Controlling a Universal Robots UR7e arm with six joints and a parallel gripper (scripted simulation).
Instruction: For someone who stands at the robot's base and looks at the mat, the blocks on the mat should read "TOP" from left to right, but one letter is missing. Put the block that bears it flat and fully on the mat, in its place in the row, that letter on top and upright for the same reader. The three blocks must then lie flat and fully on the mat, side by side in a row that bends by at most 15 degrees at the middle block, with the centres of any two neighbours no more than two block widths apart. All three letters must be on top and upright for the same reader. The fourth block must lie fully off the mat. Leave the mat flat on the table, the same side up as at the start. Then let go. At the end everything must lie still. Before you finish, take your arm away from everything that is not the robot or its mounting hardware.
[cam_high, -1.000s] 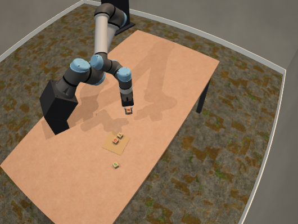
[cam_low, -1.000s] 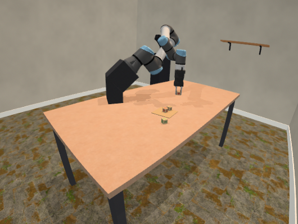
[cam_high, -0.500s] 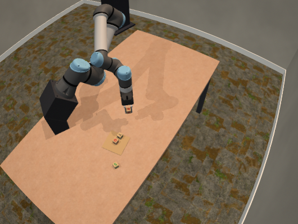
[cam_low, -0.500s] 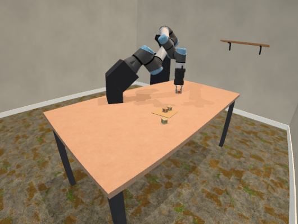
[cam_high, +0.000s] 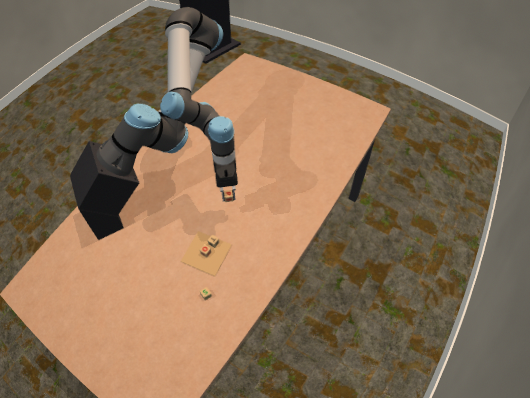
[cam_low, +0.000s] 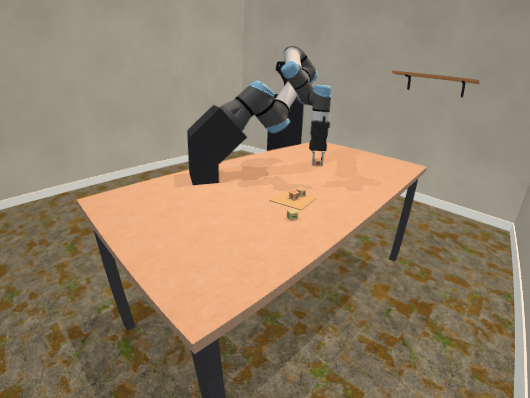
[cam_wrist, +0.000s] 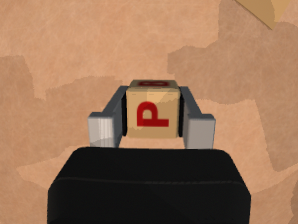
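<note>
The mat lies 50 mm ahead of my hand, 180 mm to the right of it and 120 mm below it. The rest, counted from my hand: T block (50 mm ahead, 130 mm to the right, 100 mm below).
</note>
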